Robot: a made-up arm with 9 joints. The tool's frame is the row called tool.
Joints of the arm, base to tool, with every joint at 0 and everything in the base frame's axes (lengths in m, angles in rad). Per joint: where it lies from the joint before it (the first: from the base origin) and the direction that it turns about. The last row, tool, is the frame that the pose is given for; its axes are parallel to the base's.
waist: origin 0 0 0.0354 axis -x
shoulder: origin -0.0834 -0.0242 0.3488 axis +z
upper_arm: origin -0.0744 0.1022 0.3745 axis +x
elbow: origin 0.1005 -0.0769 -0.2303 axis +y
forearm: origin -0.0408 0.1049 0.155 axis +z
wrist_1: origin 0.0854 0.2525 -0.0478 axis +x
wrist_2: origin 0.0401 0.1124 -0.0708 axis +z
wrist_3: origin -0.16 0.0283 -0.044 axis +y
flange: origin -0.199 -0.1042 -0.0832 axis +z
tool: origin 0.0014 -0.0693 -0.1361
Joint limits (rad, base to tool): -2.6..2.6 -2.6..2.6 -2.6..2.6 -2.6..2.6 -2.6..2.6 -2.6..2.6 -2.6..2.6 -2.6..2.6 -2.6..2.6
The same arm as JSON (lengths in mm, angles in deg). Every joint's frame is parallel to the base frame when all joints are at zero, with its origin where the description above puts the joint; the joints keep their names.
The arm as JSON. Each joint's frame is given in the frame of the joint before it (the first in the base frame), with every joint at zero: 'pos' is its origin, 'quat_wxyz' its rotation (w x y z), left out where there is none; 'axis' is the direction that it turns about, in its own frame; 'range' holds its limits. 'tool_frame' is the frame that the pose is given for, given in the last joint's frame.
{"length_unit": "mm", "angle_unit": "deg", "joints": [{"joint": "waist", "pos": [0.0, 0.0, 35.4], "axis": "-x", "range": [-148.97, 148.97]}, {"joint": "shoulder", "pos": [-83.4, -24.2, 348.8], "axis": "+z", "range": [-148.97, 148.97]}, {"joint": "upper_arm", "pos": [-74.4, 102.2, 374.5], "axis": "+x", "range": [-148.97, 148.97]}, {"joint": "elbow", "pos": [100.5, -76.9, -230.3], "axis": "+y", "range": [-148.97, 148.97]}, {"joint": "forearm", "pos": [-40.8, 104.9, 155.0], "axis": "+z", "range": [-148.97, 148.97]}, {"joint": "wrist_1", "pos": [85.4, 252.5, -47.8], "axis": "+x", "range": [-148.97, 148.97]}, {"joint": "wrist_2", "pos": [40.1, 112.4, -70.8], "axis": "+z", "range": [-148.97, 148.97]}, {"joint": "wrist_3", "pos": [-160.0, 28.3, -44.0], "axis": "+y", "range": [-148.97, 148.97]}, {"joint": "flange", "pos": [-199.0, -104.2, -83.2], "axis": "+z", "range": [-148.97, 148.97]}], "tool_frame": {"pos": [1.4, -69.3, -136.1]}}
